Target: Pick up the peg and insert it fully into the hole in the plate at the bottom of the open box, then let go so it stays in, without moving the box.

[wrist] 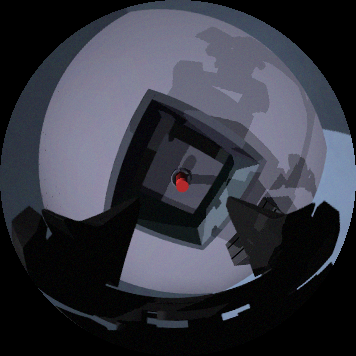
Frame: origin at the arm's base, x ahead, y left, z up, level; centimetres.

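Seen in the pictures: gripper, fingertip midpoint: (184, 202).
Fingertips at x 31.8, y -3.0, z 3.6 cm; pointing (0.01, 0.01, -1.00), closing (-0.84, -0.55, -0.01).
Observation:
Pixels of each thing's top centre, then the offset from my fingertips to it. "spot": a spot on its surface instead. Level surfaces: height alone.
- red peg at its top centre: (181, 186) dx +0.1, dy -0.1, dz -3.4 cm
- plate at its top centre: (180, 178) dx +0.1, dy -0.2, dz -6.1 cm
- open box at a spot on its surface: (124, 142) spot: dx +7.8, dy -1.1, dz -2.4 cm
- pale grey round-looking table top at its surface level: dz -12.1 cm
The red peg (182, 183) stands upright in the dark ring of the hole (174, 175) near the middle of the box floor. Its upper part stands out above the ring; how deep it sits is hidden. The plate (167, 192) shows as a grey square at the bottom of the open box (124, 142), whose dark walls surround it. My gripper (184, 202) is open, with its two black fingers wide apart. It hangs above the box, and the peg shows between and beyond the fingertips, touching neither of them.
The box stands on a pale grey round-looking table top (82, 125). The box's walls rise on all sides of the peg, the near right one lit pale green. Shadows of the arm fall across the table at the upper right. A light blue area shows at the far right.

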